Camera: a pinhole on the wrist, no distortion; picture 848 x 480 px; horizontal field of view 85.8 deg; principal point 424.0 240.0 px. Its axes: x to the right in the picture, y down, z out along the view. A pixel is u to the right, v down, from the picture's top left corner.
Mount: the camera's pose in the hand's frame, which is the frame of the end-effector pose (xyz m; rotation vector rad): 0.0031 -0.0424 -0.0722 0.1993 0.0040 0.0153
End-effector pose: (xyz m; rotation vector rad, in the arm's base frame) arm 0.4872 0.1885 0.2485 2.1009 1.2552 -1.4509
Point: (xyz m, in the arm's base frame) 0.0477 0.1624 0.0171
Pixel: 544 110
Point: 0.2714 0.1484 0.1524
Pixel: 480 196
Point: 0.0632 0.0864 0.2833
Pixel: 278 69
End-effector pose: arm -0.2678 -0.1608 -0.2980 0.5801 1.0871 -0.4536
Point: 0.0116 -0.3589 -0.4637
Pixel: 807 362
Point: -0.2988 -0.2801 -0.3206
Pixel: 462 75
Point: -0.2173 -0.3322 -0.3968
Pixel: 696 139
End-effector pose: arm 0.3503 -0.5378 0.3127 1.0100 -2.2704 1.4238
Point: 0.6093 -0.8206 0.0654
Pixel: 216 291
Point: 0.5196 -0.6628 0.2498
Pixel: 215 210
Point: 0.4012 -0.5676 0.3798
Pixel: 478 65
